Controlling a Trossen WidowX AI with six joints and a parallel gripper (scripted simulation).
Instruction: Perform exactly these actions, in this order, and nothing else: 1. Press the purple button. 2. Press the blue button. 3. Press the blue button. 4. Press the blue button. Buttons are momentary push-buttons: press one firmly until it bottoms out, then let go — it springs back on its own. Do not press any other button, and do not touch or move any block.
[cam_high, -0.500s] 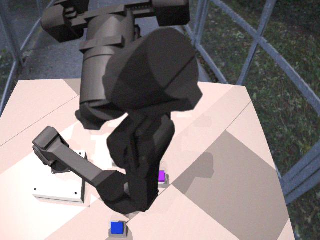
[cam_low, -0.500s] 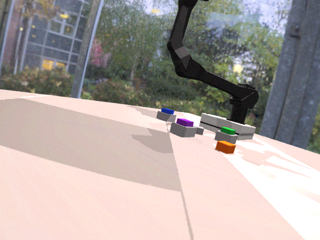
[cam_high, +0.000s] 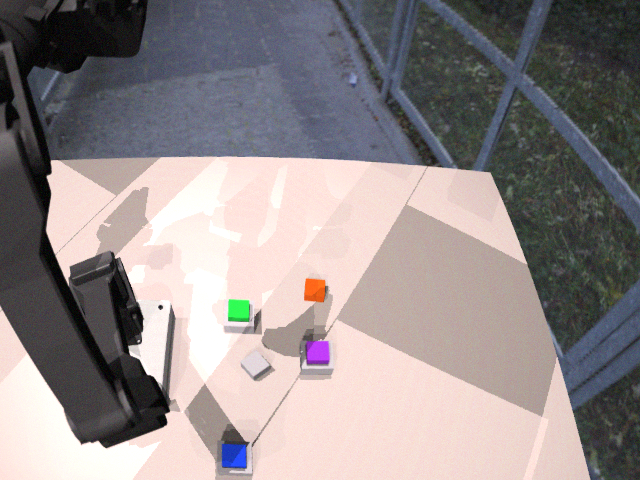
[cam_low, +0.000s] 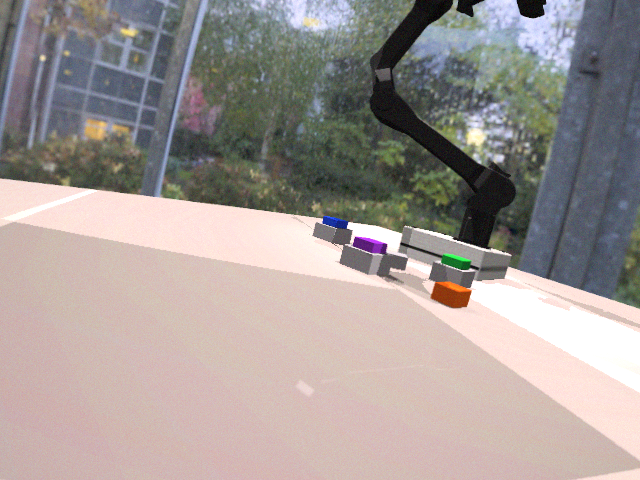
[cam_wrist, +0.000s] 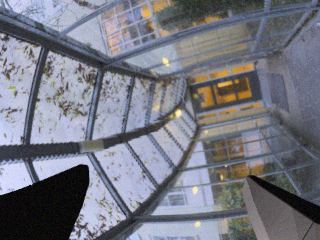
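Now: gripper tip 560 mm above the purple button, 210 mm short of it and 130 mm to the left of it. From my gripper tip the other things lie so: grey block 580 mm below, 130 mm to the right, 120 mm ahead; green button 560 mm below, 110 mm ahead, 40 mm to the right; blue button 560 mm below, 270 mm to the right, 60 mm ahead.
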